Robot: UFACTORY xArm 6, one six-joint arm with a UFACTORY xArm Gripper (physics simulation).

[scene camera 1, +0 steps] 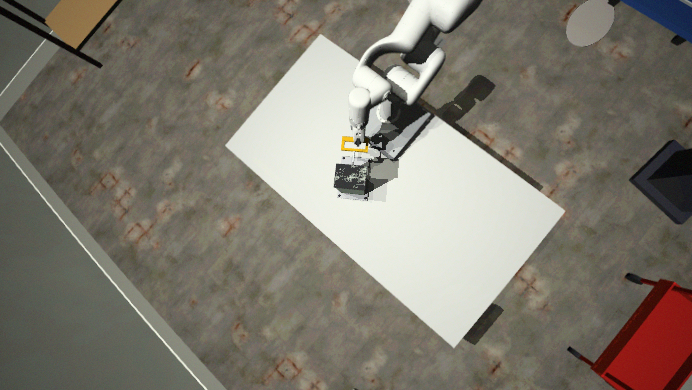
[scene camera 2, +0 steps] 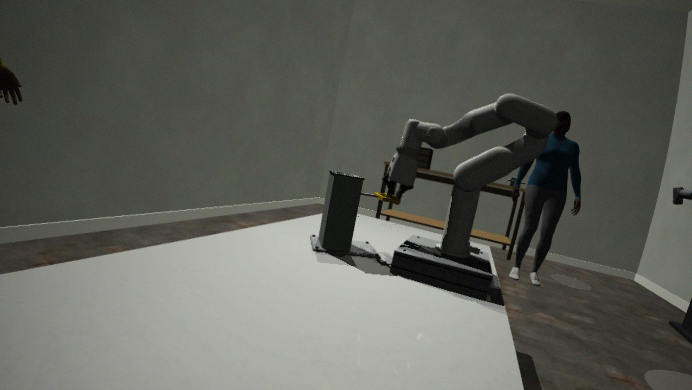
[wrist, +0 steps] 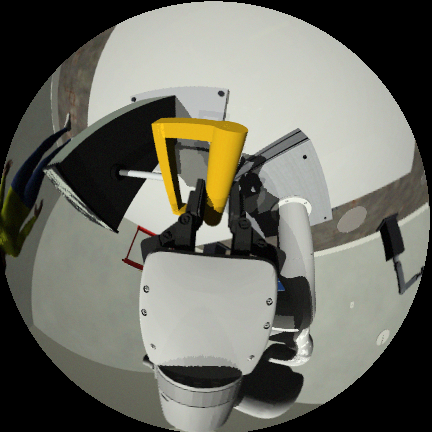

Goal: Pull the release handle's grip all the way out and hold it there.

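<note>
The release handle's yellow grip (scene camera 1: 343,144) (scene camera 2: 382,197) (wrist: 227,155) is a rectangular loop with a thick round outer bar. It stands off the dark upright housing (scene camera 1: 351,186) (scene camera 2: 341,212) (wrist: 130,145), and a stretch of pale rod (scene camera 2: 369,194) (wrist: 142,174) shows between them. The housing is upright on its light base plate (scene camera 2: 316,243) (wrist: 207,95). My gripper (scene camera 1: 358,143) (scene camera 2: 395,195) (wrist: 217,188) is shut on the grip's outer bar, with one black finger inside the loop and one outside. The fingertips partly cover the bar's near end in the wrist view.
The white table (scene camera 1: 425,225) (scene camera 2: 200,310) carries the housing and the robot's base (scene camera 2: 440,272), which stands close to the housing. A person in a blue top (scene camera 2: 551,160) stands behind the arm, beside a workbench (scene camera 2: 440,220). A red cart (scene camera 1: 655,330) is on the floor at the lower right.
</note>
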